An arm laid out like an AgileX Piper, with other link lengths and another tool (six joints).
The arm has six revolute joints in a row. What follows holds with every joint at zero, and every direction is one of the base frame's. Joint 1 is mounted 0.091 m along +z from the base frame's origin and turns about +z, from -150 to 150 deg. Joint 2 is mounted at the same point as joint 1 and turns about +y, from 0 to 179.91 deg. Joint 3 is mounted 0.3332 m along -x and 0.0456 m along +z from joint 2 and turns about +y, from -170 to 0 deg. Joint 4 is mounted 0.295 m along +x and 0.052 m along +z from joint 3 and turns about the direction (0.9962, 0, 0.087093), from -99.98 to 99.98 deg. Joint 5 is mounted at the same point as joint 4 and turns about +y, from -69.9 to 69.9 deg. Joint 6 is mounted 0.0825 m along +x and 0.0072 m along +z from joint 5 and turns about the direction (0.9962, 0, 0.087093), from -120 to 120 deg. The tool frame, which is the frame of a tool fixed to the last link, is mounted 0.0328 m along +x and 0.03 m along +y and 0.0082 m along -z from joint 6; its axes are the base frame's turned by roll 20.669, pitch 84.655 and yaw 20.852 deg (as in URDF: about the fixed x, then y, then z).
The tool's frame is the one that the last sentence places.
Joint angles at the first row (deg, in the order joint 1, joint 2, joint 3, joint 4, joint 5, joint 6):
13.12, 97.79, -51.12, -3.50, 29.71, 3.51
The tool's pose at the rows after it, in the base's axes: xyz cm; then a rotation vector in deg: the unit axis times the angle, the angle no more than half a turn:
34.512 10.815 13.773 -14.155 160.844 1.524
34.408 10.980 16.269 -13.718 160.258 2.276
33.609 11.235 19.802 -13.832 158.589 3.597
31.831 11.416 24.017 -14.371 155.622 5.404
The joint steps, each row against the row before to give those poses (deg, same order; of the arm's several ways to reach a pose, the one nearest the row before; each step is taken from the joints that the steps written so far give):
0.01, -1.02, -2.04, 0.51, 3.22, -0.08
0.17, -2.59, -2.10, 0.85, 3.99, -0.30
0.52, -4.29, -2.04, 1.02, 4.58, -0.46
0.78, -5.97, -1.53, 1.02, 4.46, -0.45

